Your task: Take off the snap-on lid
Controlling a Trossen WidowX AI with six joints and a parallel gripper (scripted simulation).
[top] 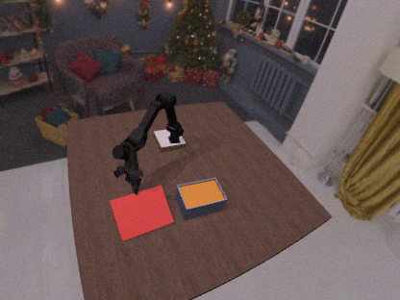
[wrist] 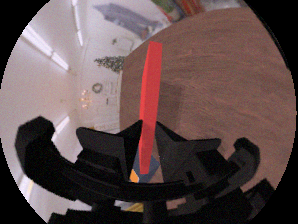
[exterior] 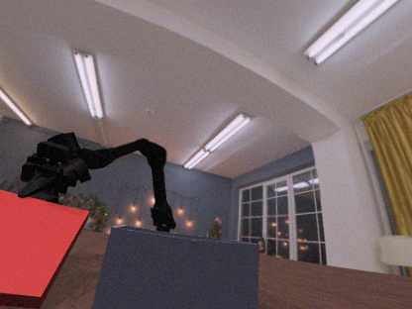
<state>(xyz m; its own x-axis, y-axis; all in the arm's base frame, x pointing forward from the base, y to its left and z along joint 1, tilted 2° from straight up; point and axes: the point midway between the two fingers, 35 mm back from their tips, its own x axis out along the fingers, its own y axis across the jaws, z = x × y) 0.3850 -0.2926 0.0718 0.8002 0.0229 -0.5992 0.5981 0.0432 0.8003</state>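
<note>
Right now my gripper tip is 7 cm short of the red lid, 1 cm to the right of it and 4 cm above it. The rest, counted from my gripper tip: blue storage box (5 cm ahead, 30 cm to the left, 5 cm below).
</note>
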